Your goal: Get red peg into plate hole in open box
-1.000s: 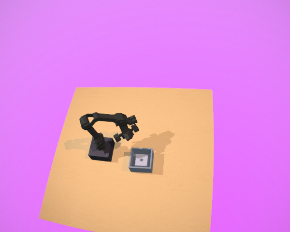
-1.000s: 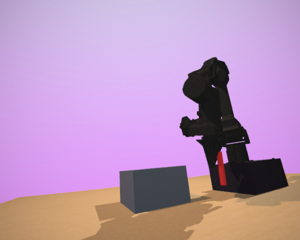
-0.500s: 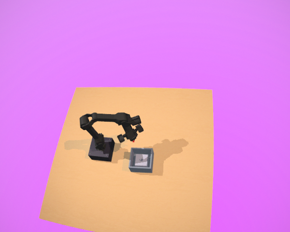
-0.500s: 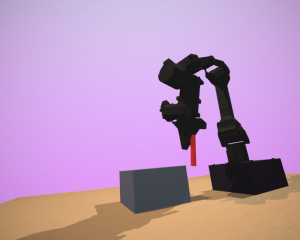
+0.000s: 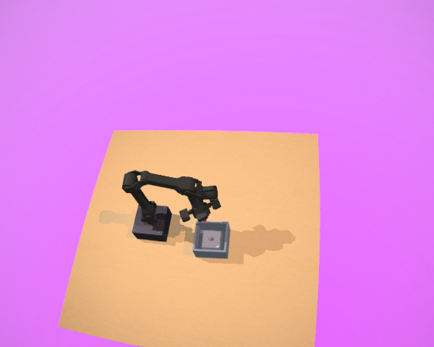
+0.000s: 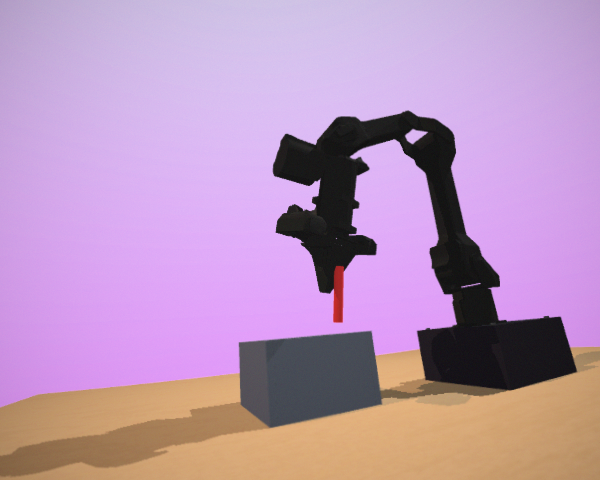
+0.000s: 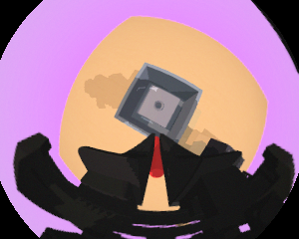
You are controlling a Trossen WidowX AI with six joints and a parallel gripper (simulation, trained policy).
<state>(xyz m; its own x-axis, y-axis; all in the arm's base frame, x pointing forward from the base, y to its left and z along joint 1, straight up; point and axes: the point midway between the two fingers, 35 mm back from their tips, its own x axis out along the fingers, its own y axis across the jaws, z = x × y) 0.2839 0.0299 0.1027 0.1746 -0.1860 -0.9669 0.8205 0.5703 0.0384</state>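
My gripper tip is now 11 cm above the pale plate, 5 cm to the left of it and 3 cm short of it. From my gripper tip the other things lie so: grey box: 13 cm below, 5 cm to the right, 3 cm ahead; then red peg: 2 cm to the left, 1 cm behind.
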